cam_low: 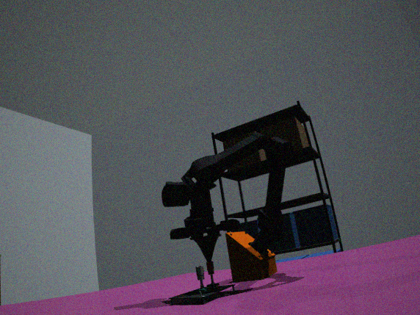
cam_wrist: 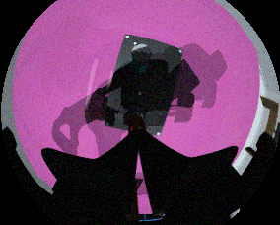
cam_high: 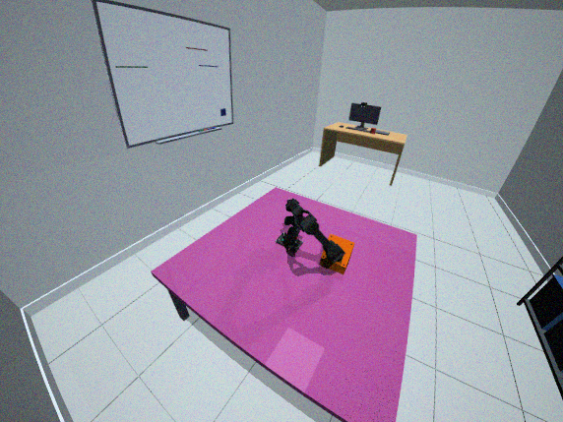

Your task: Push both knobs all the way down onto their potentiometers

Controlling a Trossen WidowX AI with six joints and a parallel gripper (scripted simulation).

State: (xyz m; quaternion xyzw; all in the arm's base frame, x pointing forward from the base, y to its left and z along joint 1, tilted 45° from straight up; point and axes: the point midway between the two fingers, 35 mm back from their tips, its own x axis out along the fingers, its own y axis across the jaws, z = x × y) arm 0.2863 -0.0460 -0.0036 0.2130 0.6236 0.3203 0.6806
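The red knob is 1 cm below my gripper tip.
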